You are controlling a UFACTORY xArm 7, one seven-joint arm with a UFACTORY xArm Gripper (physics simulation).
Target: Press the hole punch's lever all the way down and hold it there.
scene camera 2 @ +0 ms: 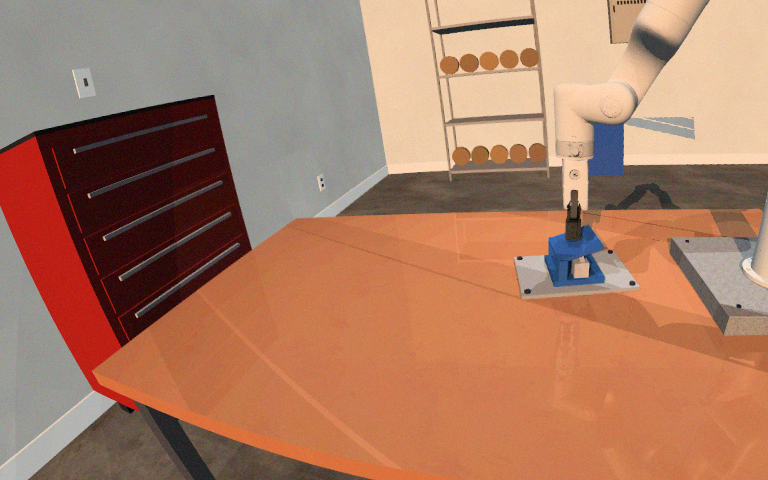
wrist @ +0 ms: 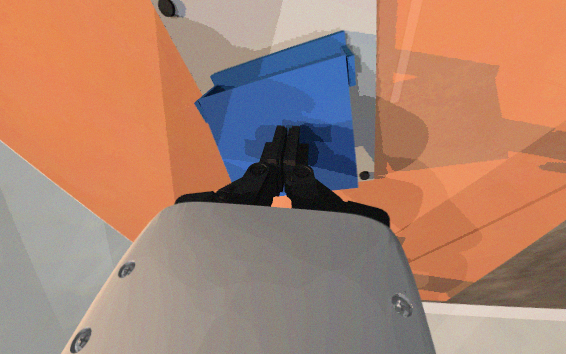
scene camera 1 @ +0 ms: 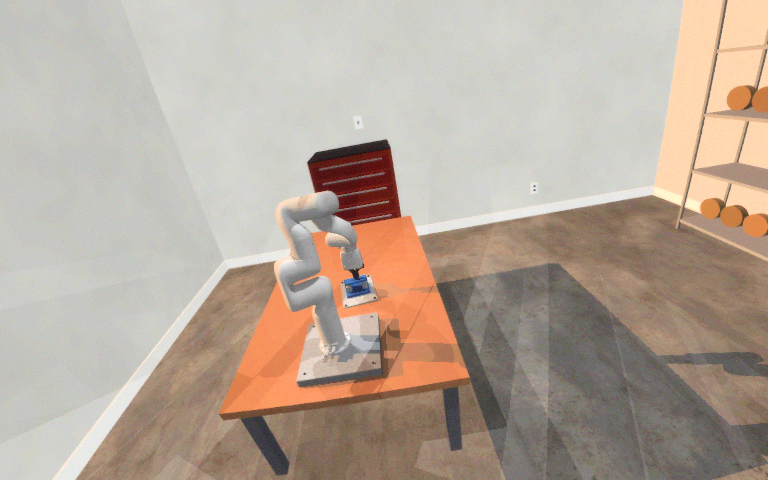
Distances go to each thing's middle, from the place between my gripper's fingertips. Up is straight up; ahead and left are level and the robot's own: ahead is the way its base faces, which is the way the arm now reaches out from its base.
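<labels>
The blue hole punch (scene camera 2: 569, 262) has my gripper 30 mm above it and 10 mm to the right of it. There is also the light grey plate (scene camera 2: 534, 280), which is 70 mm below my hand and 10 mm to the left of it.
</labels>
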